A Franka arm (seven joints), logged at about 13 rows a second.
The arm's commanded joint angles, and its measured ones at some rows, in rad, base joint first. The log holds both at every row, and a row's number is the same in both.
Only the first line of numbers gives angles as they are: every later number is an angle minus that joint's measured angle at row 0.
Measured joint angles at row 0:
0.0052 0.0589 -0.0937 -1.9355 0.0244 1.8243 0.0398
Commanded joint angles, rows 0 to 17:
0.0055 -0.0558 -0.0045 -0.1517 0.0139 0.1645 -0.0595
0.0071 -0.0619 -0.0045 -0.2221 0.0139 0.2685 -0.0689
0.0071 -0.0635 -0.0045 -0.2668 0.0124 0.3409 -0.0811
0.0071 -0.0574 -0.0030 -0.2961 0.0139 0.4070 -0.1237
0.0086 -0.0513 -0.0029 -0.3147 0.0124 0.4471 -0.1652
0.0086 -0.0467 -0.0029 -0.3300 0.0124 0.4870 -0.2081
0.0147 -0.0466 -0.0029 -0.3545 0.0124 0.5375 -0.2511
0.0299 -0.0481 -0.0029 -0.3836 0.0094 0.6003 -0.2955
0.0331 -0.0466 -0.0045 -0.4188 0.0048 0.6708 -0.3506
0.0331 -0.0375 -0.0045 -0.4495 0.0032 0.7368 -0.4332
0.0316 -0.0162 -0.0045 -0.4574 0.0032 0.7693 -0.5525
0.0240 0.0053 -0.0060 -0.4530 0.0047 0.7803 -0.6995
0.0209 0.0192 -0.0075 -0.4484 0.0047 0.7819 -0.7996
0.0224 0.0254 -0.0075 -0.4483 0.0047 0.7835 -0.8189
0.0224 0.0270 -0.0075 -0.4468 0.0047 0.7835 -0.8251
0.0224 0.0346 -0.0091 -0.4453 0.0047 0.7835 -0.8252
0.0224 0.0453 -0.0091 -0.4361 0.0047 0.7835 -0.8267
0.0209 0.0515 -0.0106 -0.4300 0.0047 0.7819 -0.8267
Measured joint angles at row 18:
0.0227 0.0374 -0.0063 -0.4432 -0.0031 0.7692 -0.7972
